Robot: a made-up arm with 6 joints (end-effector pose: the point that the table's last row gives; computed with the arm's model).
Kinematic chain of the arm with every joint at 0, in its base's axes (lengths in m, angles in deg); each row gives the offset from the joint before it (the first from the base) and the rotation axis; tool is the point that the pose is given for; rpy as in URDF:
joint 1: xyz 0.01 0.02 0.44 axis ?
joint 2: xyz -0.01 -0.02 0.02 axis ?
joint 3: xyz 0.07 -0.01 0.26 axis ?
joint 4: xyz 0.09 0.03 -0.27 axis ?
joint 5: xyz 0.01 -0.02 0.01 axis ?
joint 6: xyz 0.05 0 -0.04 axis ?
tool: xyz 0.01 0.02 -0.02 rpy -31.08 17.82 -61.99
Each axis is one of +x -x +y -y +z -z.
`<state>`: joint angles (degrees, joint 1 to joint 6).
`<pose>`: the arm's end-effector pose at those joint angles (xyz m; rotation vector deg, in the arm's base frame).
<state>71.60 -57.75 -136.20 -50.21 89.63 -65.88</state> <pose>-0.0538 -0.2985 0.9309 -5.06 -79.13 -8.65</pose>
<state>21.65 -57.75 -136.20 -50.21 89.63 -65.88</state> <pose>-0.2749 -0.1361 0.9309 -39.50 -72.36 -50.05</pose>
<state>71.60 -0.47 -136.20 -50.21 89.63 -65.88</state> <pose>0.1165 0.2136 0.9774 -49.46 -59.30 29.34</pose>
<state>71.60 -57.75 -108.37 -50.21 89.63 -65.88</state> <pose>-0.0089 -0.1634 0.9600 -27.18 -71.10 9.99</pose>
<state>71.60 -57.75 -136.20 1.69 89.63 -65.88</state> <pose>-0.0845 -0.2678 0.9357 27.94 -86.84 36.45</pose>
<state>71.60 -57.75 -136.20 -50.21 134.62 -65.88</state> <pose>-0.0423 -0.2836 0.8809 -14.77 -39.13 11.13</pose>
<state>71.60 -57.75 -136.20 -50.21 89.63 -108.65</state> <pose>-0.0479 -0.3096 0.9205 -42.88 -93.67 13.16</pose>
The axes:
joint 1: +z
joint 2: +y
joint 3: +y
joint 4: -z
joint 5: +y
joint 6: -z

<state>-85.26 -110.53 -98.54 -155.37 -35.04 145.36</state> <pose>0.0486 0.4622 0.6645 -60.71 -141.40 -44.12</pose>
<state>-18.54 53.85 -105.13 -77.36 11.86 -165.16</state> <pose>0.5661 -0.1419 0.4567 -97.42 -7.40 149.45</pose>
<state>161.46 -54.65 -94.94 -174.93 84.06 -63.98</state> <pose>0.1487 -0.0246 0.9971 -38.45 -103.91 -35.82</pose>
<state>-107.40 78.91 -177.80 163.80 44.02 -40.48</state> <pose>-0.1636 -0.5280 0.5820 117.90 -112.31 -57.46</pose>
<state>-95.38 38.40 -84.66 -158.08 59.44 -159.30</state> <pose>-0.0158 -0.5041 0.4904 -0.20 104.58 138.19</pose>
